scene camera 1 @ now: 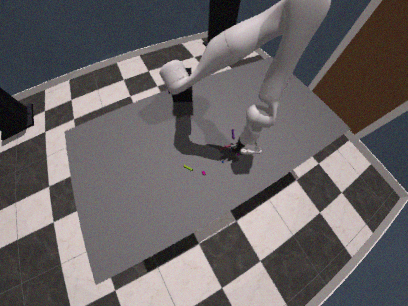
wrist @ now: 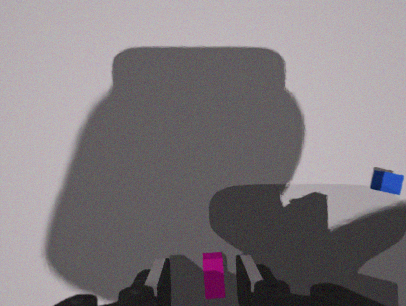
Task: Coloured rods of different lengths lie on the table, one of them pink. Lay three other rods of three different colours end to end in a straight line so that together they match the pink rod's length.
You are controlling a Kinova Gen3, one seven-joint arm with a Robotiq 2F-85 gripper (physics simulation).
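Places are measured from the arm's base along level axes (x ahead, y left, z up), in millimetres.
Where they show: gripper, between the fingertips: (scene camera 1: 239, 153) (wrist: 203, 277).
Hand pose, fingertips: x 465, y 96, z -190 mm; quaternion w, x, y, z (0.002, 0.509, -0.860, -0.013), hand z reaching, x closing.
Things, the pixels of their top centre, and the offset from my fingertips. Level surfaces: height alone.
- short blue rod, centre of its top: (wrist: 392, 183) (scene camera 1: 223, 161) dz -7, dx -10, dy -104 mm
- reddish-pink rod, centre of its top: (scene camera 1: 226, 146) dz -7, dx -74, dy -33 mm
- purple rod, centre of its top: (scene camera 1: 233, 133) dz -7, dx -121, dy +53 mm
- yellow-green rod, centre of its top: (scene camera 1: 188, 167) dz -7, dx -80, dy -280 mm
- grey table top, height of its surface: dz -17 mm
My gripper (scene camera 1: 237, 149) (wrist: 203, 277) points down over the right part of the grey table, fingers partly apart. A short magenta rod (scene camera 1: 238, 154) (wrist: 213, 276) shows between the fingertips in the wrist view, with a gap on each side. A short blue rod (scene camera 1: 223, 161) (wrist: 391, 182) lies apart from it, at the right in the wrist view. A reddish-pink rod (scene camera 1: 226, 147) lies in shadow beside the gripper, partly hidden. A purple rod (scene camera 1: 233, 134) lies behind the gripper. A yellow-green rod (scene camera 1: 188, 167) and another short magenta rod (scene camera 1: 203, 173) lie farther left, apart.
The grey table top (scene camera 1: 125, 200) stretches left and front of the rods. The arm (scene camera 1: 235, 45) reaches over from the back, and its shadow covers the area around the gripper. A checkered floor surrounds the table, and a brown panel (scene camera 1: 370, 65) stands at the right.
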